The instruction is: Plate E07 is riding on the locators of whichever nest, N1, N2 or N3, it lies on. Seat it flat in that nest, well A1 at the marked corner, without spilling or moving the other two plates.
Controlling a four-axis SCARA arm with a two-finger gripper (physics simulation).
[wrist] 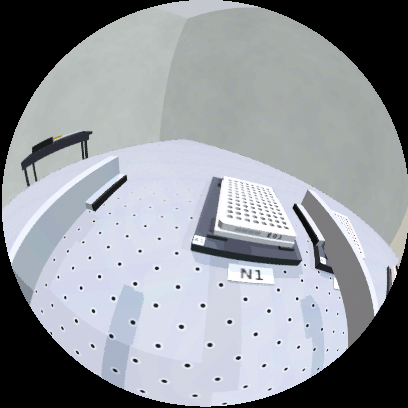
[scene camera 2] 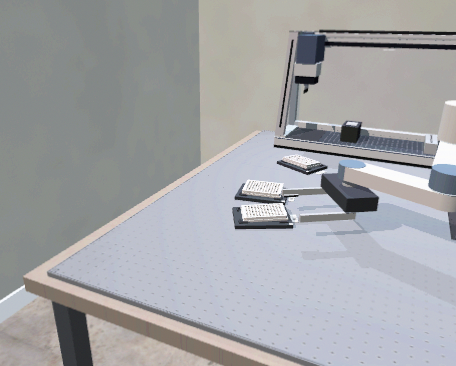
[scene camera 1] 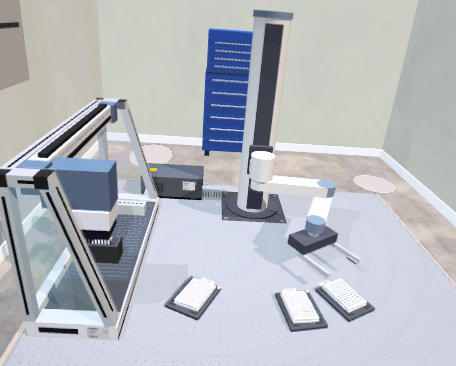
Path:
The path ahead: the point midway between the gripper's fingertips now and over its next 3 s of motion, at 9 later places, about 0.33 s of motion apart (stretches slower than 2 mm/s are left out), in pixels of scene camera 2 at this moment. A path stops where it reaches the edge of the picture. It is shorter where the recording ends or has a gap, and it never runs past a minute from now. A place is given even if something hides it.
My gripper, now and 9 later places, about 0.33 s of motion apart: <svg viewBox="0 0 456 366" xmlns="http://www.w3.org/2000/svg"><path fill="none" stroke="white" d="M290 204L289 200L290 198L287 182L286 177L286 176L293 172L303 165L306 159L318 153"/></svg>

